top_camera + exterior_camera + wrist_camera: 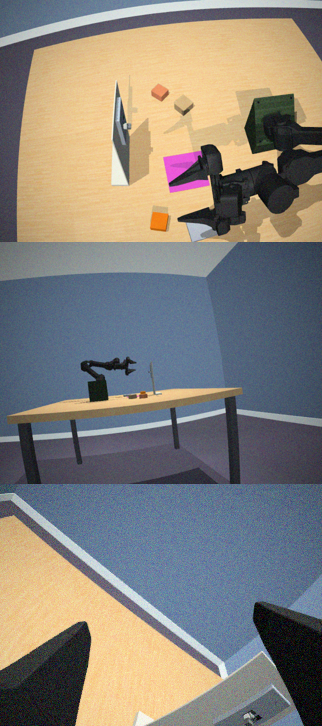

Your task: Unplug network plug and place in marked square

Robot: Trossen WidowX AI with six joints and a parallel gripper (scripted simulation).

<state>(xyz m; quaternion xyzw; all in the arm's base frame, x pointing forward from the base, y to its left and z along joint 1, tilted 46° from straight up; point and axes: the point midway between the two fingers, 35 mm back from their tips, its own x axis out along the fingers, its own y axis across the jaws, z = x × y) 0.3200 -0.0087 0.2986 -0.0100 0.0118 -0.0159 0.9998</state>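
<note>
The network plug is 60 mm ahead of my gripper tip, 250 mm to the right of it and 80 mm below it. From my gripper tip the other things lie so: grey panel 80 mm ahead, 260 mm to the right, 150 mm below; then flat grey plate 90 mm behind, 10 mm to the left, 270 mm below; then orange block 30 mm ahead, 30 mm to the right, 260 mm below.
</note>
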